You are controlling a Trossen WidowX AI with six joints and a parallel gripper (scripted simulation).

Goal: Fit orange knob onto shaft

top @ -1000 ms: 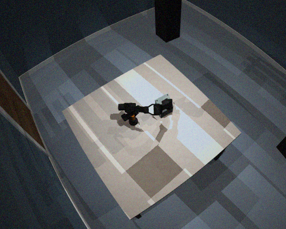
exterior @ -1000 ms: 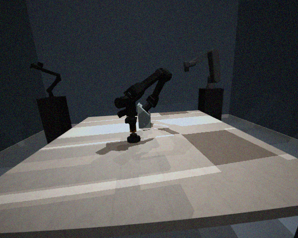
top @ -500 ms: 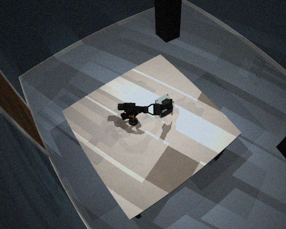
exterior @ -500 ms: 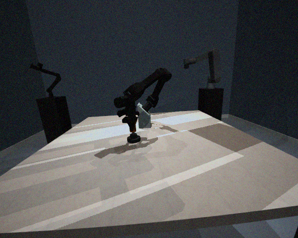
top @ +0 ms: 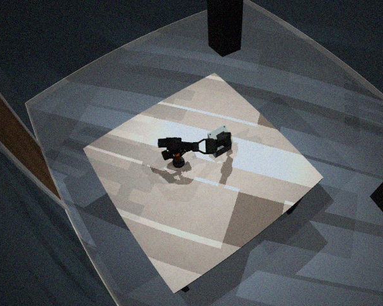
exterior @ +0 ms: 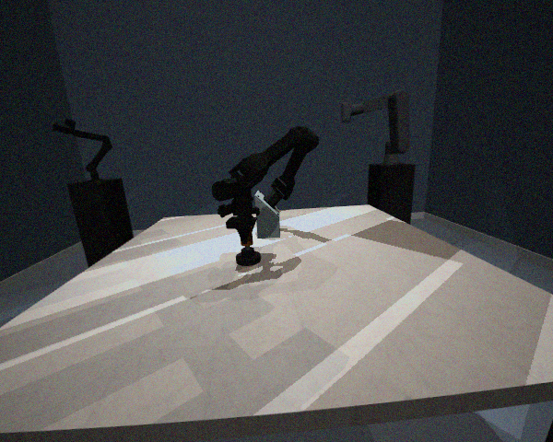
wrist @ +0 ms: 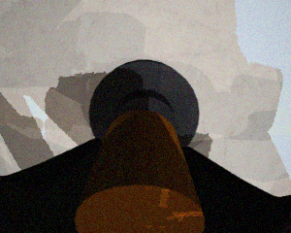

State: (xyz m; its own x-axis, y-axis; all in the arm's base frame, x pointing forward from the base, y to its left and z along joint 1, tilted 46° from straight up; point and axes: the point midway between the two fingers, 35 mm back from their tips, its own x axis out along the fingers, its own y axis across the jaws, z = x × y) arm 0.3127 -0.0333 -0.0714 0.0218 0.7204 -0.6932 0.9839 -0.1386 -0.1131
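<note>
Now: gripper tip 40 mm above the round pedestal. The rest, counted from my gripper tip: orange knob: 30 mm above.
</note>
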